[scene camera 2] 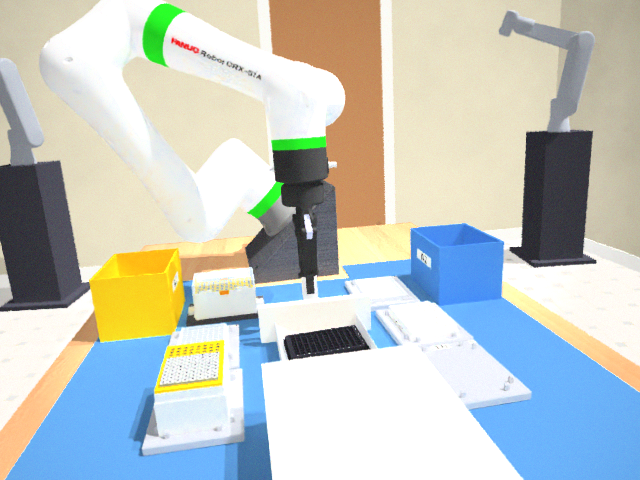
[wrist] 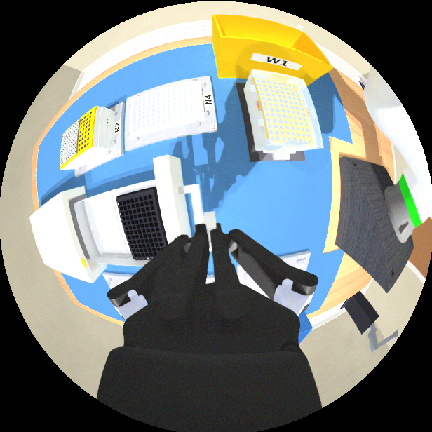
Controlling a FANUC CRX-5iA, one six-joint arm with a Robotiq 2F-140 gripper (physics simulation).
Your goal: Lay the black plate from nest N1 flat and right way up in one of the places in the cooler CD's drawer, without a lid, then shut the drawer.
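Pixels of known places: arm's base at its link origin: [scene camera 2: 287, 214].
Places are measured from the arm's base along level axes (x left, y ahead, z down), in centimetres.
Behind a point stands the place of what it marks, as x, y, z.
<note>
The black plate [scene camera 2: 326, 342] {7.9, 57.3, 9.7} [wrist: 142, 224] lies flat with its wells up in the drawer, in the place nearer the drawer front, and no lid shows on it. The drawer [scene camera 2: 315, 314] {6.4, 50.5, 7.7} [wrist: 172, 200] stands pulled out of the white cooler CD [scene camera 2: 372, 413] {12.0, 85.4, 4.3} [wrist: 55, 232]. A white handle [wrist: 196, 200] shows on the drawer front in the wrist view. My gripper [scene camera 2: 309, 295] {5.6, 44.7, 9.1} [wrist: 210, 220] is shut and empty. It is upright, on the handle side of the drawer front, apart from the plate; whether the fingertips touch the handle is not clear.
A tip box [scene camera 2: 191, 364] {-10.0, 71.2, 5.0} [wrist: 87, 135] stands on nest N2, beside a clear plate on nest N4 [wrist: 207, 112]. A lidded tip box [scene camera 2: 224, 297] {-11.2, 39.1, 7.8} [wrist: 282, 112] stands near the yellow bin [scene camera 2: 136, 304] {-26.1, 45.1, 6.0} [wrist: 235, 55]. The blue bin [scene camera 2: 465, 273] {36.4, 37.6, 6.4} and white nests [scene camera 2: 480, 372] {29.7, 66.6, 11.4} lie on the other side.
</note>
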